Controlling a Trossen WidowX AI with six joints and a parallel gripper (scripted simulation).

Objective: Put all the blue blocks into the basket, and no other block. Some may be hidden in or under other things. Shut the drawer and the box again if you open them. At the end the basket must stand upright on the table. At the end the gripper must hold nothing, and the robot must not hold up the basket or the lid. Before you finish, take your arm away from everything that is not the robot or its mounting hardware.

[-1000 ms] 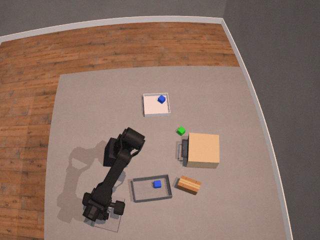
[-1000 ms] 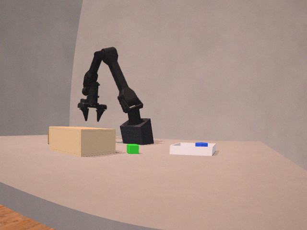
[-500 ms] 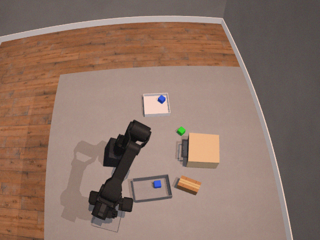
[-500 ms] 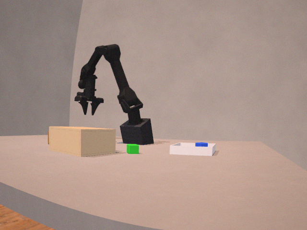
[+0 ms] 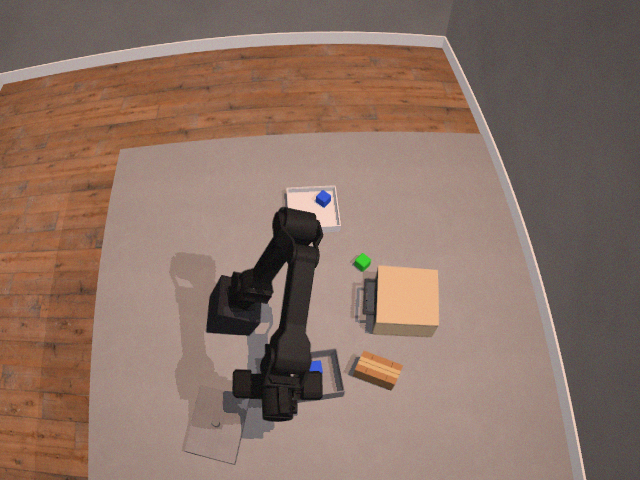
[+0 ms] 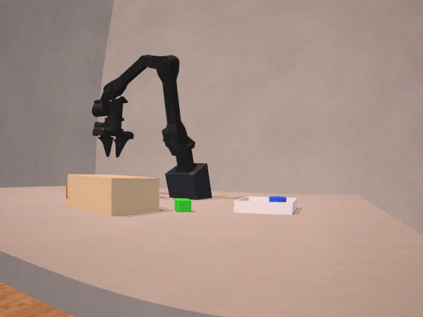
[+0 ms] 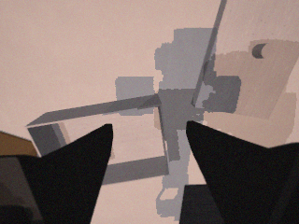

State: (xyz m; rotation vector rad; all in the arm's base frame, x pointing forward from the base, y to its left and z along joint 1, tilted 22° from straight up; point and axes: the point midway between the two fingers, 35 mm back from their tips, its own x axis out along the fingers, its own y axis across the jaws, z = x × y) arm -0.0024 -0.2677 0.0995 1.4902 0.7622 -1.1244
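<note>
Right now my hand is 160 mm above the grey box, 80 mm short of it and 60 mm to the right of it. From my hand the other things lie so: tan drawer cabinet: 400 mm ahead, 180 mm to the left, 130 mm below; then knobbed lid: 170 mm behind, 150 mm below, 10 mm to the right; then red block: 280 mm ahead, 160 mm below, 20 mm to the left.
</note>
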